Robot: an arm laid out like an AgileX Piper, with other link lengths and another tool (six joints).
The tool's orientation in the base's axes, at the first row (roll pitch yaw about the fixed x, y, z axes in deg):
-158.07 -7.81 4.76
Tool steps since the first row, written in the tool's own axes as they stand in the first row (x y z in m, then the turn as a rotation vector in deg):
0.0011 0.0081 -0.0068 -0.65 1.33 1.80
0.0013 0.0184 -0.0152 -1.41 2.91 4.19
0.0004 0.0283 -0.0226 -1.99 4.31 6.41
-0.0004 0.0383 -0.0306 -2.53 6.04 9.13
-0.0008 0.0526 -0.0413 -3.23 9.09 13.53
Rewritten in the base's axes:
0.0015 -0.0100 0.0034 -0.30 -0.59 -2.23
0.0022 -0.0226 0.0073 -0.62 -1.19 -5.12
0.0019 -0.0347 0.0104 -0.81 -1.68 -7.76
0.0016 -0.0470 0.0139 -0.86 -2.27 -10.97
0.0020 -0.0643 0.0184 -0.75 -3.45 -16.24

